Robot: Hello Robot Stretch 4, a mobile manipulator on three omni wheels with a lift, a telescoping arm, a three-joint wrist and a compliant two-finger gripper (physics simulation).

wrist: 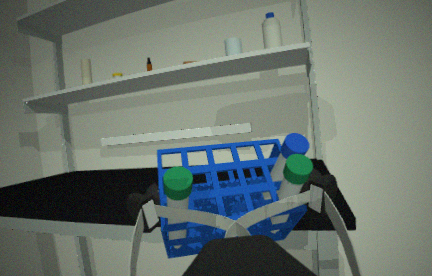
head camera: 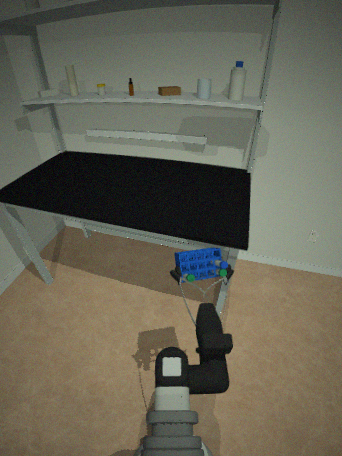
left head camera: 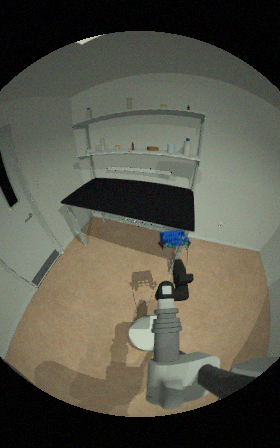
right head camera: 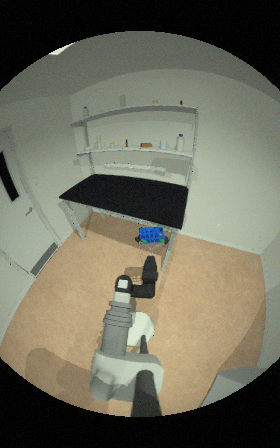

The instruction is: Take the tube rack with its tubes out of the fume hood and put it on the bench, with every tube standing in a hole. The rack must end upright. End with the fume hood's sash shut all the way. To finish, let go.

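Where they show: gripper, between the fingertips: (wrist: 236,190) (head camera: 203,266) (left head camera: 174,239) (right head camera: 152,236); robot's base, origin of its link: (left head camera: 148,331) (right head camera: 134,327).
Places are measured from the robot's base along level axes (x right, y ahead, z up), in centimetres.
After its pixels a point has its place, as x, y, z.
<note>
The blue tube rack (head camera: 198,257) @[8.8, 58.7, 99.2] (left head camera: 172,237) @[7.7, 52.5, 103.6] (right head camera: 151,232) @[8.7, 53.1, 104.0] (wrist: 220,196) @[7.9, 50.8, 101.7] hangs in my gripper (head camera: 202,276) @[9.5, 52.6, 101.6] (wrist: 236,190) @[9.5, 52.6, 101.6], which is shut on its two ends. The rack is tilted toward the wrist. Two green-capped tubes (wrist: 178,183) @[5.3, 46.0, 104.2] (wrist: 298,169) @[14.0, 47.7, 104.0] and a blue-capped tube (wrist: 294,145) @[14.4, 49.3, 105.6] stand in its holes, one green at the left end, the other two at the right end. The bench (head camera: 135,192) @[-19.8, 117.7, 88.6] (left head camera: 135,200) @[-17.2, 113.7, 88.7] (right head camera: 130,197) @[-13.3, 112.1, 88.6] has a black top. In the head view the rack shows in front of the bench's front right corner. The fume hood's sash does not show.
A shelf (head camera: 145,100) @[-12.7, 135.2, 133.5] (wrist: 200,65) with bottles and a brown box (head camera: 169,91) @[-0.3, 145.0, 136.5] is above the bench's back. A white bar (head camera: 145,136) @[-17.2, 164.3, 105.7] (wrist: 175,134) @[-15.2, 163.7, 106.1] is on the wall below it. Bench legs (head camera: 30,245) @[-105.6, 122.0, 43.2] (right head camera: 168,250) @[28.1, 78.1, 50.1] stand on the floor. A door (left head camera: 25,215) @[-154.5, 86.0, 92.7] is at the left.
</note>
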